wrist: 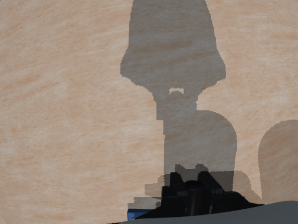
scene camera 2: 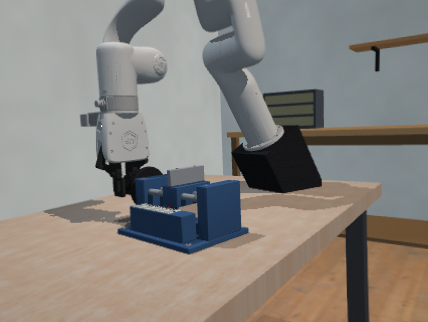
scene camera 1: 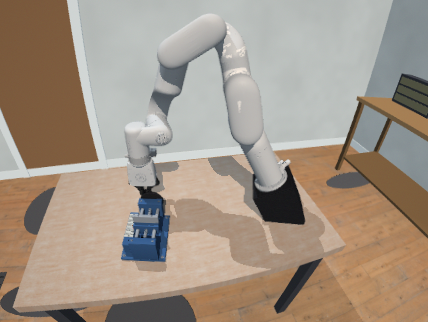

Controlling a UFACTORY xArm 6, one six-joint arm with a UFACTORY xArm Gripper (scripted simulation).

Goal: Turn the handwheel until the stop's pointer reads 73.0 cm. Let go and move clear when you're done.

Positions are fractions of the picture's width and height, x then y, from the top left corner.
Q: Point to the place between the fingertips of my gripper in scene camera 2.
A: At 0.29, 0.61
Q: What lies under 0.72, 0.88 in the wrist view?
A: My gripper.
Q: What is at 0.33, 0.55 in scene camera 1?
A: My gripper.
